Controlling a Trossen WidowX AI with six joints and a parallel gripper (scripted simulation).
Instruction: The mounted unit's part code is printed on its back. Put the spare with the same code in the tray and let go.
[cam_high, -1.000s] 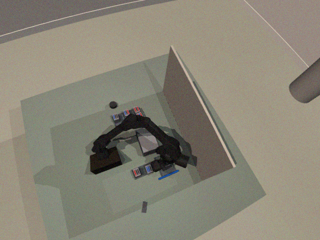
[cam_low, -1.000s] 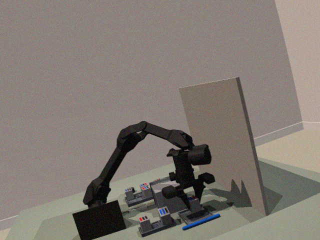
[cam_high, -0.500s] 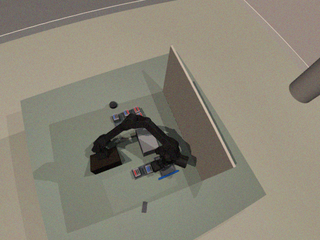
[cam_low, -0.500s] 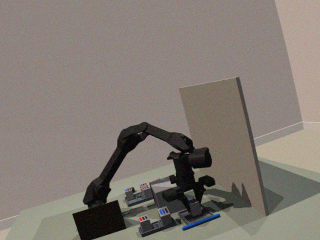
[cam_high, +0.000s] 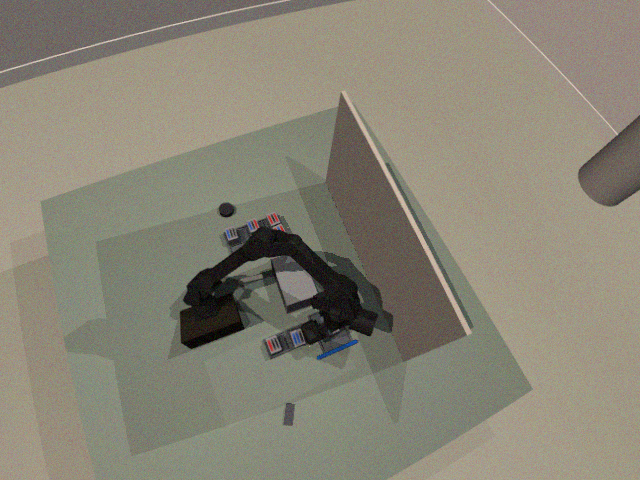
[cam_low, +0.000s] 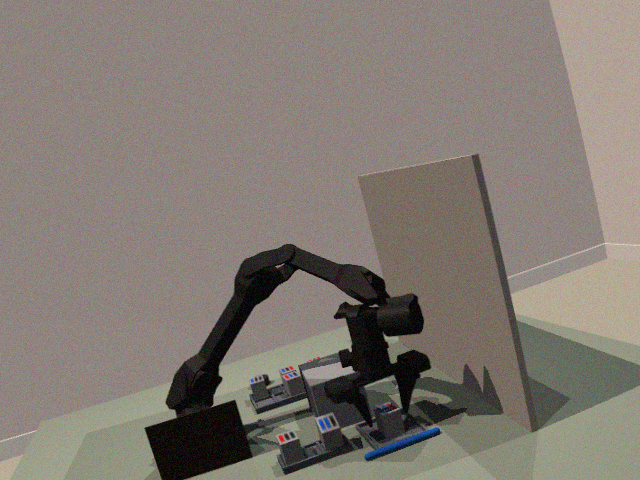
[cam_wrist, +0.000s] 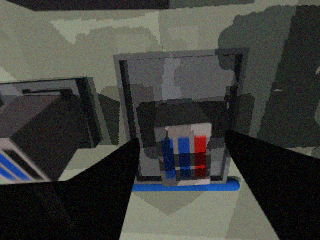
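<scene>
My gripper tip is 10 mm below the spare. Round my gripper tip: mounted unit: 70 mm behind, 180 mm to the left, 30 mm above; then rack: 140 mm behind, 20 mm below; then tray: 20 mm below.
</scene>
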